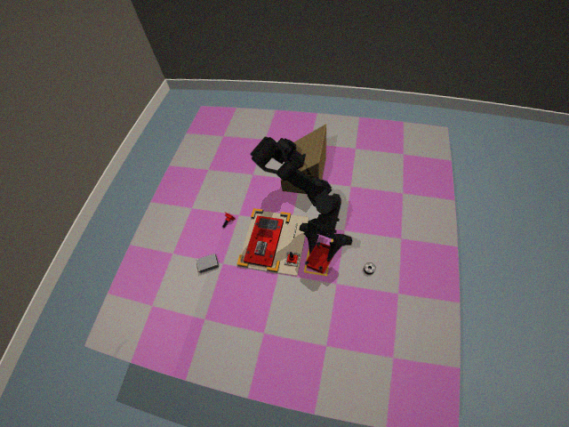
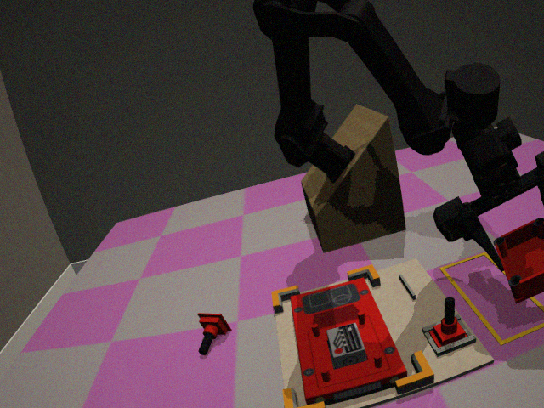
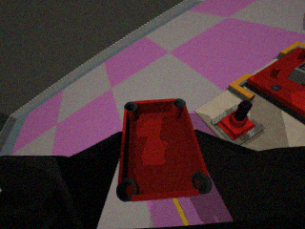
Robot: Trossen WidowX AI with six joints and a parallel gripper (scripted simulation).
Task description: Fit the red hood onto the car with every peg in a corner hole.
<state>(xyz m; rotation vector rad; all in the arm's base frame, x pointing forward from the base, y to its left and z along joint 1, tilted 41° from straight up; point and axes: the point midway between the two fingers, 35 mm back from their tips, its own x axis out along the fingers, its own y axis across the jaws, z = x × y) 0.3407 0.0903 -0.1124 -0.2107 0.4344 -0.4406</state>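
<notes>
Right now the red hood is 1 cm below my gripper tip.
</notes>
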